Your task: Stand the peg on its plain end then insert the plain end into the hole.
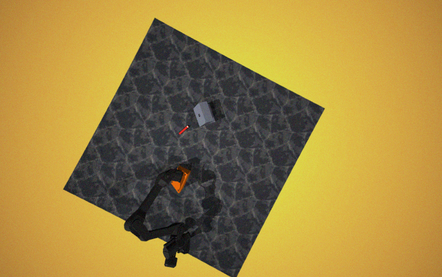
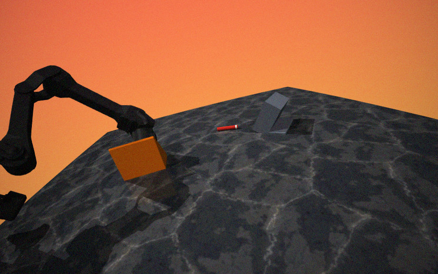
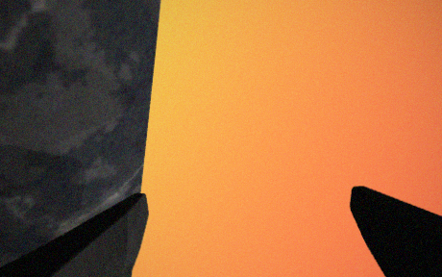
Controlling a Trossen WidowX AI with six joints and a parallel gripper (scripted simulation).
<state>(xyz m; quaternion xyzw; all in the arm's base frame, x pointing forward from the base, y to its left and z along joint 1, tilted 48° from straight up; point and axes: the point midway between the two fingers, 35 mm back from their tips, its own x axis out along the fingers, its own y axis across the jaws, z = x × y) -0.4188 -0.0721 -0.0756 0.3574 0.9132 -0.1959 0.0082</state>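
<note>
My gripper tip is now 750 mm short of the red peg, 170 mm to the right of it and 80 mm above it. Also, from my gripper tip: grey sloped panel (870 mm ahead, 80 mm to the left, 40 mm below); flat foot plate (890 mm ahead, 80 mm below, 60 mm to the left).
</note>
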